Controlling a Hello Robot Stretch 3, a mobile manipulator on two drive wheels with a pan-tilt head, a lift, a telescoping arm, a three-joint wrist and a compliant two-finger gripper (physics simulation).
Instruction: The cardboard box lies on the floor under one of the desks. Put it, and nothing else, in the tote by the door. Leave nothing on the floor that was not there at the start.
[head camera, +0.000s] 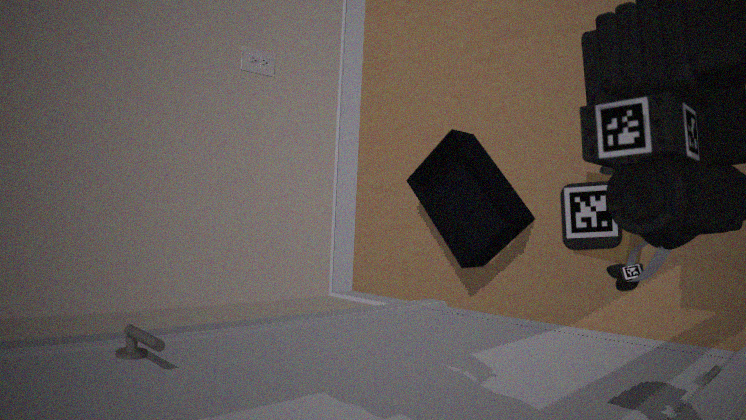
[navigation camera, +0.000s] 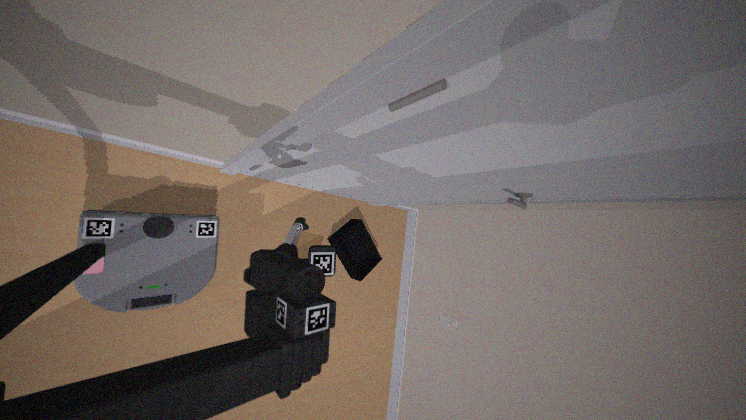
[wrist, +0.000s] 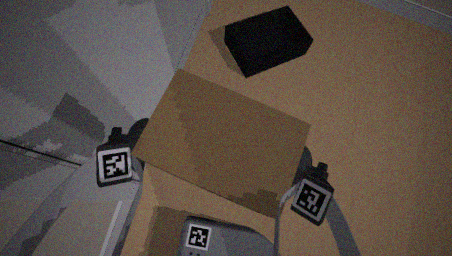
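Pixels of known places: gripper, fingertip midpoint: (navigation camera: 300, 249) (wrist: 221, 149); robot's base, link origin: (navigation camera: 158, 225).
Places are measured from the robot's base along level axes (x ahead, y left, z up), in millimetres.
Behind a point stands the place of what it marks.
The brown cardboard box (wrist: 222, 142) {y -266, x -20, z 694 mm} (navigation camera: 312, 239) {y -278, x 9, z 695 mm} is between the two fingers of my gripper (wrist: 221, 149) {y -273, x -20, z 646 mm}, a finger at each side of it. In the head view the wrist hides most of it. The black tote (head camera: 469, 200) {y -922, x -118, z 4 mm} (navigation camera: 356, 250) {y -933, x -133, z 4 mm} (wrist: 267, 42) {y -924, x -126, z 3 mm} stands on the floor near the corner by the door. The box and gripper are beside the tote, not over it: right of it in the head view, left of it in the navigation view, below it in the wrist view.
The grey door (head camera: 271, 365) {y -787, x 191, z 754 mm} (navigation camera: 548, 151) {y -561, x 211, z 1093 mm} runs along one side of the tote. A wall with a white baseboard (head camera: 347, 156) {y -1356, x -289, z 48 mm} (navigation camera: 403, 302) {y -1336, x -508, z 50 mm} stands on the other side. My grey base (navigation camera: 156, 255) {y 0, x -88, z 160 mm} is on the wooden floor, near the wall with the door.
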